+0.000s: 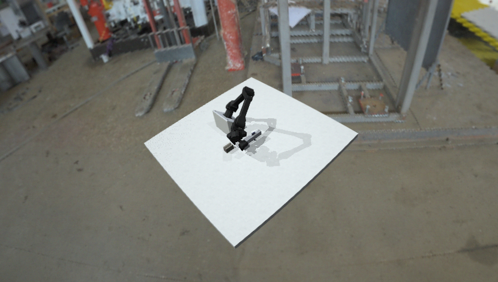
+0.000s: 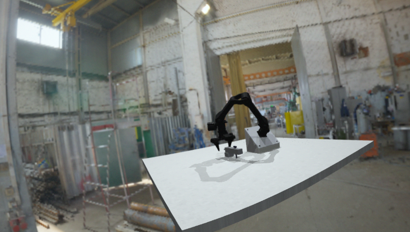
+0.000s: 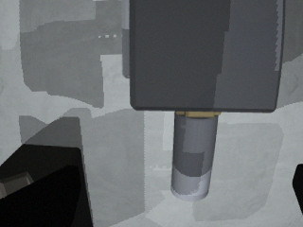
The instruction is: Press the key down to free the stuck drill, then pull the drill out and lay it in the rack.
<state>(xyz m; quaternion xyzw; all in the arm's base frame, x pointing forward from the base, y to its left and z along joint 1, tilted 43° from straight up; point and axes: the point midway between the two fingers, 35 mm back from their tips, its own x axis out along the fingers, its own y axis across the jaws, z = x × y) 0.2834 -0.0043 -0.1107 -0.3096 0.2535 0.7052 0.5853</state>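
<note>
Now: the drill 6 cm to the left of my gripper tip, 1 cm behind it and 1 cm above it. From my gripper tip the other things lie so: dark key (15 cm to the left, 2 cm behind, 1 cm above); then grey block (12 cm to the left, 2 cm behind); then dark rack (7 cm behind, 5 cm to the right, 2 cm below).
</note>
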